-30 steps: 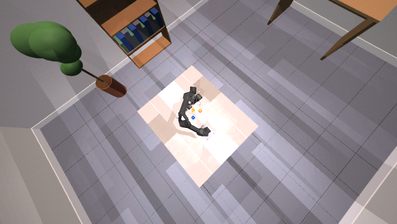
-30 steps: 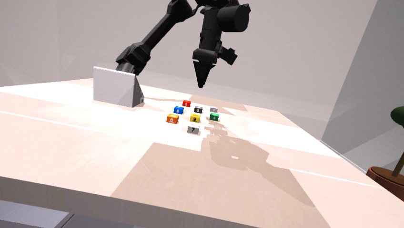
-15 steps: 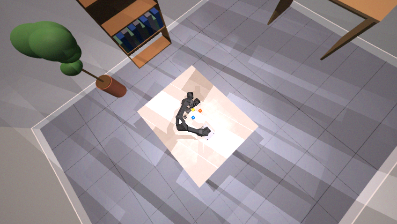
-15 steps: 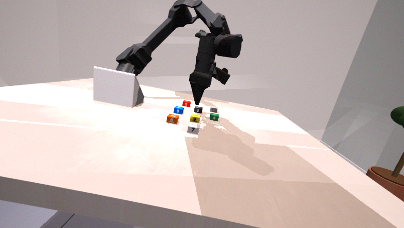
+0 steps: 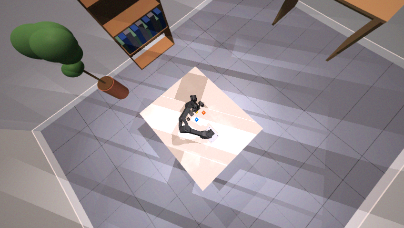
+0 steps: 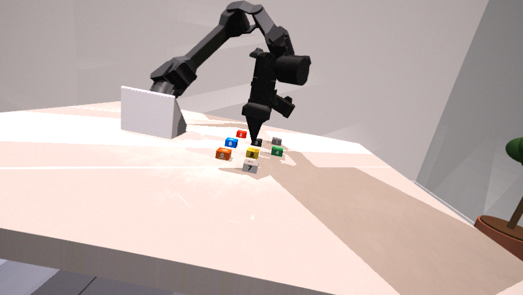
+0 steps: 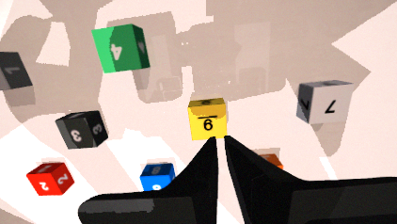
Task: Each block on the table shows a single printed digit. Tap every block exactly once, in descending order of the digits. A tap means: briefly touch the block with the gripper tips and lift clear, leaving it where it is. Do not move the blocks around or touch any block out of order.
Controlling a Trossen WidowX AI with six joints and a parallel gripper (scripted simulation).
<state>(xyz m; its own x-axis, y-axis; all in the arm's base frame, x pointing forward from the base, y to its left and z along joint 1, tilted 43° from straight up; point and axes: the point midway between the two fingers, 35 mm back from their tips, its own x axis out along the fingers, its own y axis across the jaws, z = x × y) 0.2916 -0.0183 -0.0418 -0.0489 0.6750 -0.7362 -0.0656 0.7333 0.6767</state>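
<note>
Right now the yellow 9 block is 10 mm to the left of my gripper tip and 40 mm below it. The rest, counted from my gripper tip: orange block 60 mm behind, 50 mm to the right, 40 mm below; then blue 8 block 70 mm behind, 60 mm to the left, 40 mm below; then white 7 block 20 mm ahead, 90 mm to the right, 40 mm below.
</note>
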